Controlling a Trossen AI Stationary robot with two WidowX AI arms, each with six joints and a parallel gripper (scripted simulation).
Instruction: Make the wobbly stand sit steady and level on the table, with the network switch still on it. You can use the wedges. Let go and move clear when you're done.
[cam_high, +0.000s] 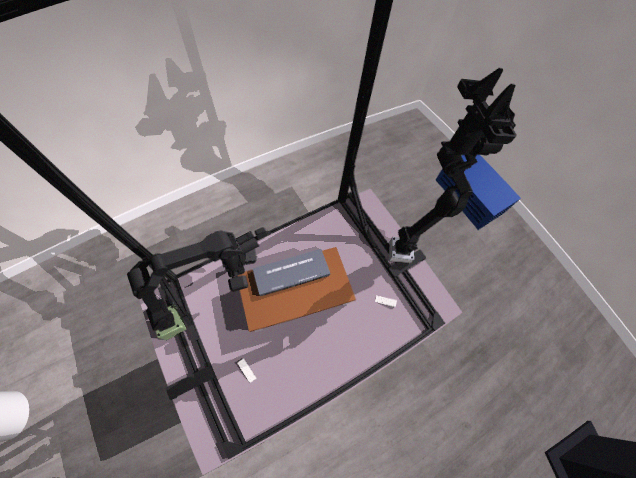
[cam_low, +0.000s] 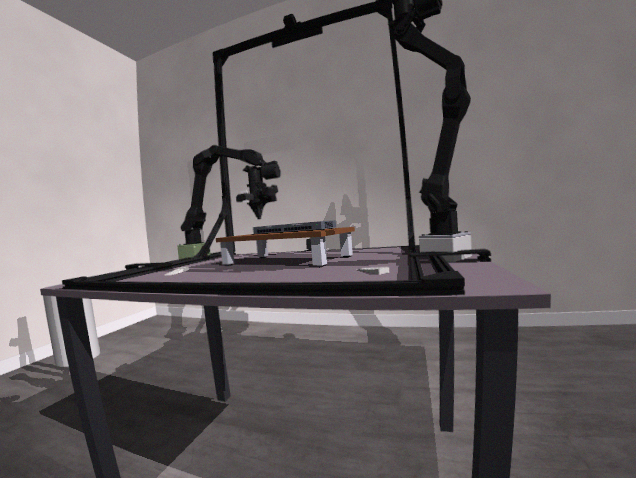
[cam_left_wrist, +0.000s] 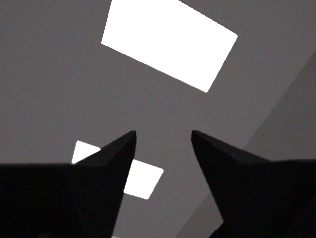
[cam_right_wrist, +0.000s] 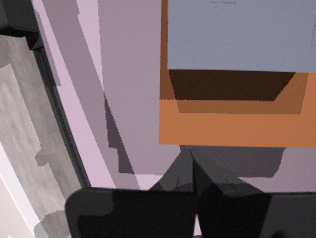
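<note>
The white wedge is 190 mm ahead of my left hand, 110 mm to the right of it and 860 mm below it. The rest, counted from my left hand: stand (40 mm ahead, 460 mm to the right, 820 mm below); grey network switch (20 mm behind, 460 mm to the right, 750 mm below).
</note>
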